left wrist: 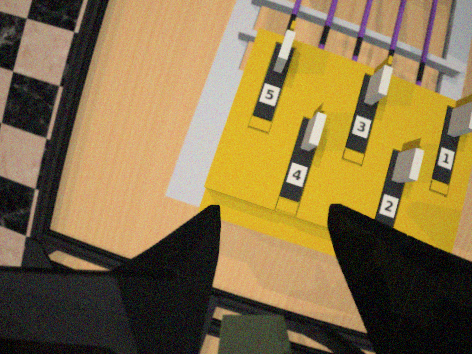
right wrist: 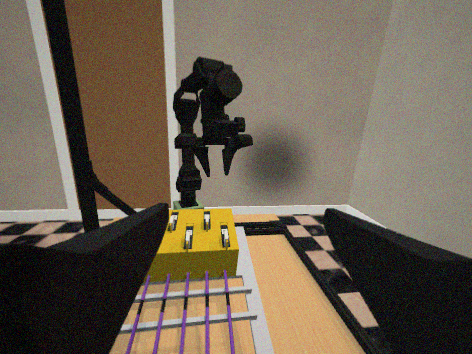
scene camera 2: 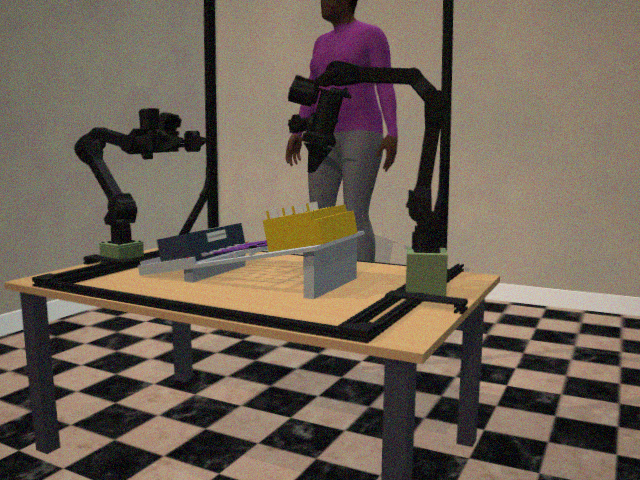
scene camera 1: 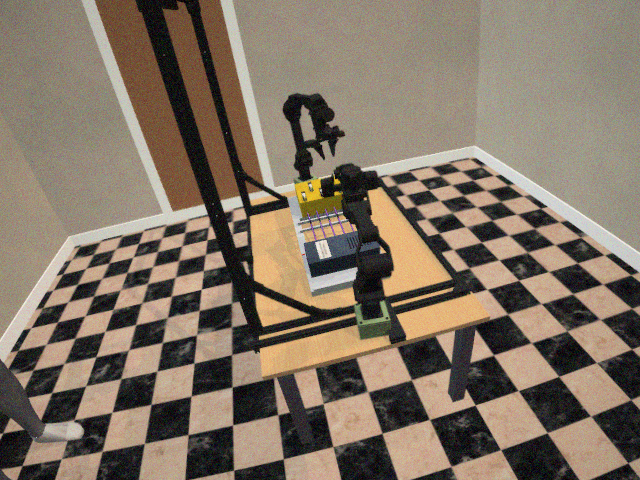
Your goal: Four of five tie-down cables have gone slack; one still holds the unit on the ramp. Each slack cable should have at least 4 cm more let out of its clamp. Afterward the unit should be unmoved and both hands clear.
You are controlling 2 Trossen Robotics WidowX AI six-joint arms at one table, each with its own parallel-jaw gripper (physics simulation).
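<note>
The yellow clamp block (scene camera 1: 316, 207) (scene camera 2: 292, 233) (left wrist: 240, 165) (right wrist: 200, 263) sits high on the grey ramp (scene camera 2: 336, 266) (left wrist: 202, 145). In the left wrist view, white-faced levers stand up at clamps 5 (left wrist: 286, 46), 4 (left wrist: 316, 131), 3 (left wrist: 381, 86), 2 (left wrist: 411, 165) and 1 (left wrist: 463, 120). Purple cables (left wrist: 330, 12) (right wrist: 184, 320) with black bands run to the dark blue unit (scene camera 1: 336, 259) (scene camera 2: 178, 246); which are slack is unclear. My left gripper (scene camera 1: 328, 156) (scene camera 2: 312, 170) (left wrist: 274, 214) (right wrist: 217, 176) is half open, empty, above the block, pointing down. My right gripper (scene camera 2: 204, 140) (right wrist: 247, 213) is open, empty, above the cables.
Grey crossbars (left wrist: 360, 34) (right wrist: 215, 319) pass by the cables. A black frame (scene camera 1: 423, 240) (scene camera 2: 206, 307) borders the wooden table (scene camera 2: 248, 297), with upright posts (scene camera 1: 199, 170) at one side. A person (scene camera 2: 351, 77) stands behind the table in scene camera 2.
</note>
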